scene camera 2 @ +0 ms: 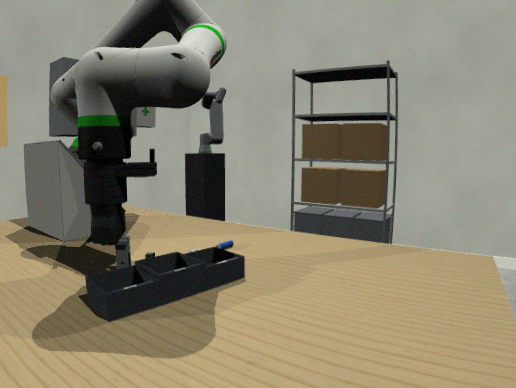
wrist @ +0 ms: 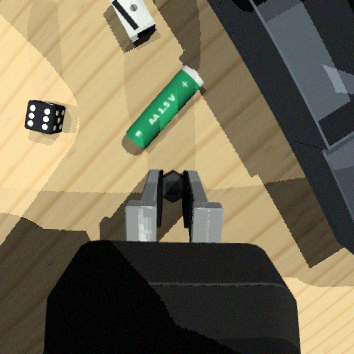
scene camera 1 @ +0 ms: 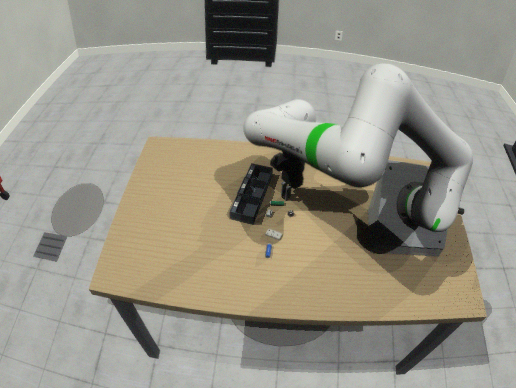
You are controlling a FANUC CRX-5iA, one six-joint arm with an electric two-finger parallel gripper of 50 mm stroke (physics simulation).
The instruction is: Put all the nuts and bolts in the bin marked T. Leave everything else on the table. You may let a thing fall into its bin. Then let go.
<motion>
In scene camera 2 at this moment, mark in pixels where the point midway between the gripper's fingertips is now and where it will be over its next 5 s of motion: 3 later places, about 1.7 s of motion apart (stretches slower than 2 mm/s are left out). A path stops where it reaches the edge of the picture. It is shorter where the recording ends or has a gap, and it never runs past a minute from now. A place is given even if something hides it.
My gripper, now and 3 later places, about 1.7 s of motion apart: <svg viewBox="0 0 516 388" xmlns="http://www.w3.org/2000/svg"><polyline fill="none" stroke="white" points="124,272 154,199 145,231 214,112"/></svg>
</motion>
